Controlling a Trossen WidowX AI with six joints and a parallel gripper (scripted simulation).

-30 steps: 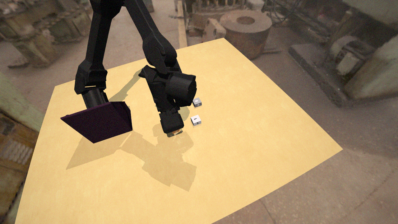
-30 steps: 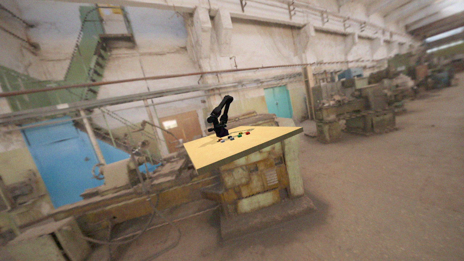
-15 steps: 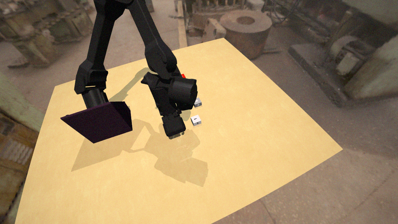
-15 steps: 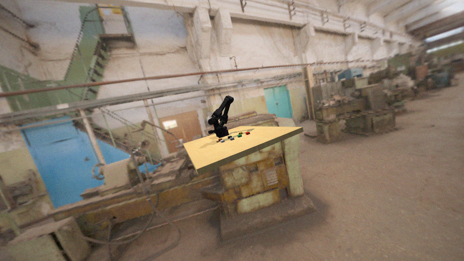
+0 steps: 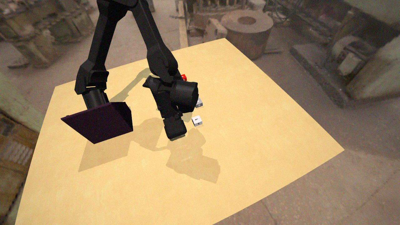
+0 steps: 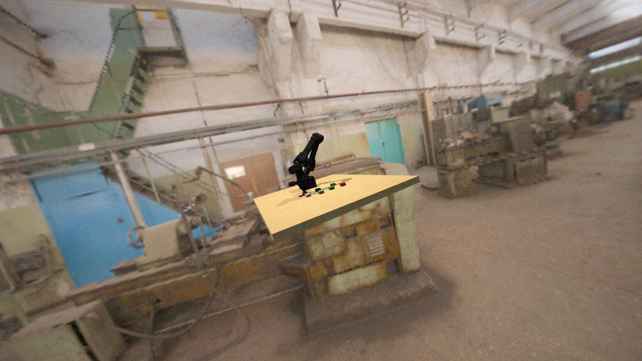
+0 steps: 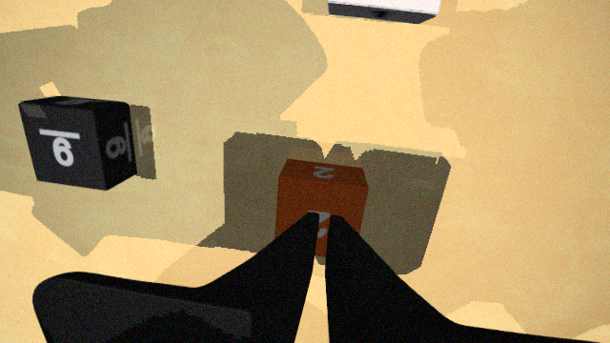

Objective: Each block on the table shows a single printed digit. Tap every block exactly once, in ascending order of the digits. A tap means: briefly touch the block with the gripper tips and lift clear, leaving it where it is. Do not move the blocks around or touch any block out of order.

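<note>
Now: gripper tip 1 cm above the orange 2 block. Also, from my gripper tip: black 9 block (10 cm to the left, 1 cm below, 1 cm ahead); grey 8 block (12 cm ahead, 8 cm to the left, 1 cm below); white 1 block (9 cm ahead, 1 cm below).
</note>
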